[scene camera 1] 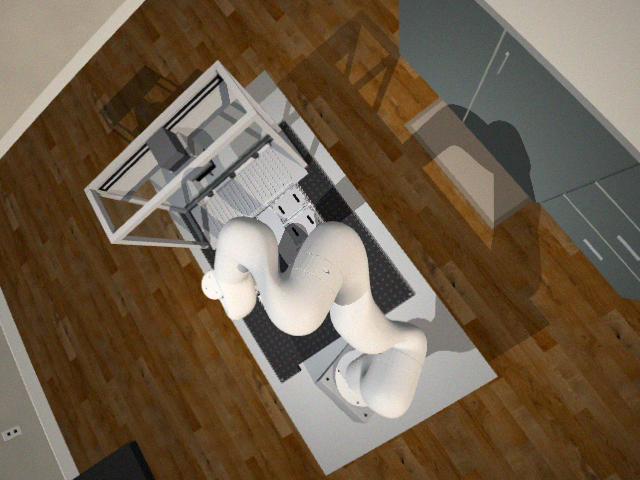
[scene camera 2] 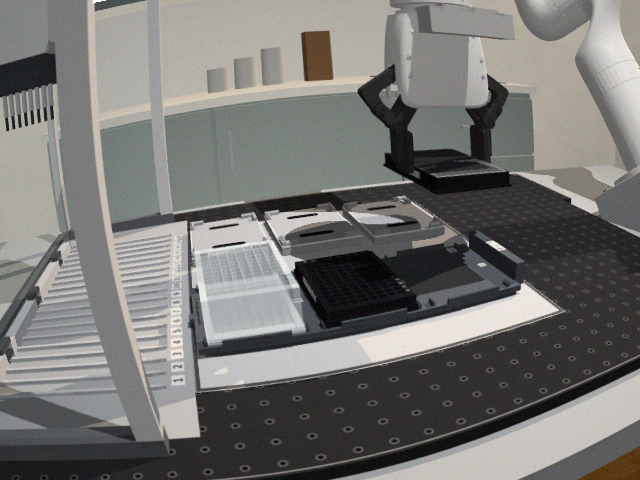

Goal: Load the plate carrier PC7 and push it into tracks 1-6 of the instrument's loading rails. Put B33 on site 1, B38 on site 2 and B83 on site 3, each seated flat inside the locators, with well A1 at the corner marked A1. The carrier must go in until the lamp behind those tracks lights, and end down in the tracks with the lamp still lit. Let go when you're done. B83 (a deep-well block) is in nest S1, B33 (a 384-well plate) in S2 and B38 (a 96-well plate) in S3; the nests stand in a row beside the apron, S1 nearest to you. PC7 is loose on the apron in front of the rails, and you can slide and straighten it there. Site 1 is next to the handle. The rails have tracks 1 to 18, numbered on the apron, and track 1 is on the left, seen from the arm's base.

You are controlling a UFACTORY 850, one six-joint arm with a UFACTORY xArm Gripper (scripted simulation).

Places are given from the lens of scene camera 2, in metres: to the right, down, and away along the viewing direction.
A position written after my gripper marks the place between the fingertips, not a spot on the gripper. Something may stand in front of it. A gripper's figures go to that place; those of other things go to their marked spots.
my gripper [scene camera 2: 445, 167]: 0.12, -0.07, 0.52
clear deep-well block B83 [scene camera 2: 245, 290]: -0.06, 0.04, 0.46
dark plate carrier PC7 [scene camera 2: 434, 273]: 0.12, 0.03, 0.56
black welled plate [scene camera 2: 348, 286]: 0.03, 0.04, 0.51
The marked spots on the dark plate carrier PC7 and the clear deep-well block B83 are 0.21 m apart.
